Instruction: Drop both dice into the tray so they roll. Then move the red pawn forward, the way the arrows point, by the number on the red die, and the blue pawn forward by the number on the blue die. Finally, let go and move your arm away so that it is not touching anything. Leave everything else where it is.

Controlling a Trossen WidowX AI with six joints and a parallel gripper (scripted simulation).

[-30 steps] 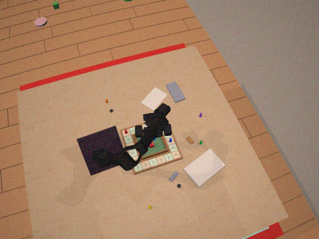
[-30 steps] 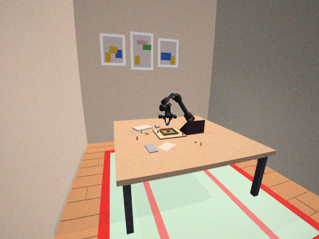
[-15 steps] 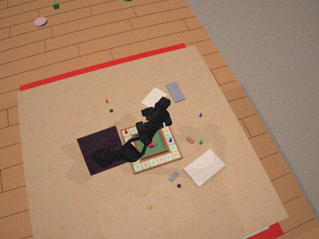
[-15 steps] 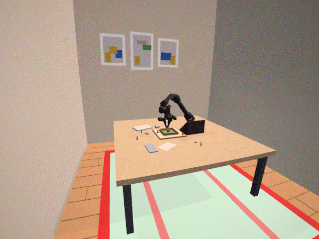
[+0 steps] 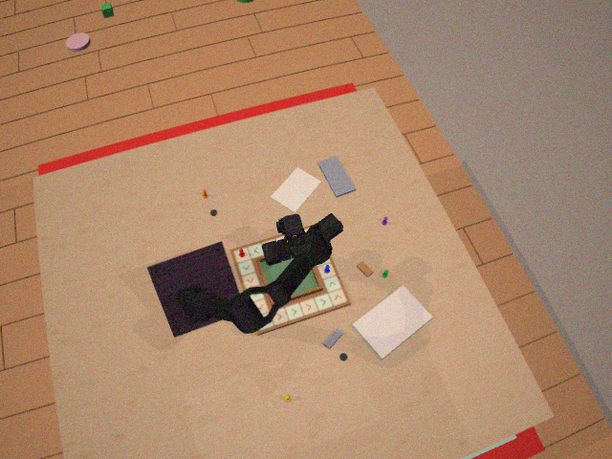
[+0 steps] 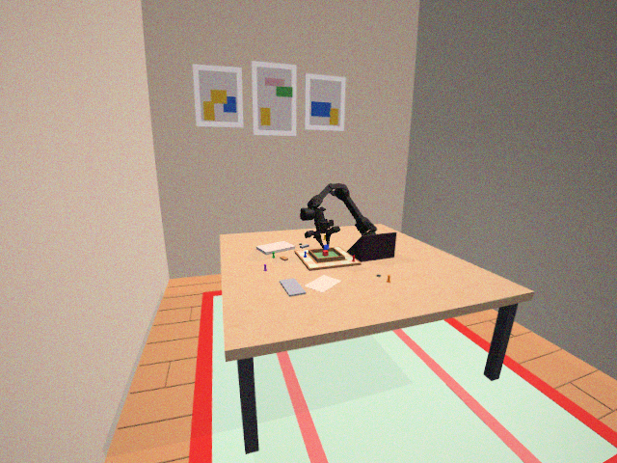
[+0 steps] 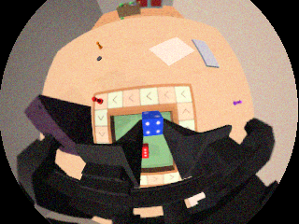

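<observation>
Right now the red pawn is 13 cm behind my gripper tip, 6 cm to the left of it and 5 cm below it. Also, from my gripper tip: brown tile: 20 cm ahead, 11 cm to the right, 8 cm below; then blue pawn: 9 cm ahead, 8 cm to the right, 5 cm below; then green tray: 7 cm below, 5 cm to the right, 2 cm behind.
</observation>
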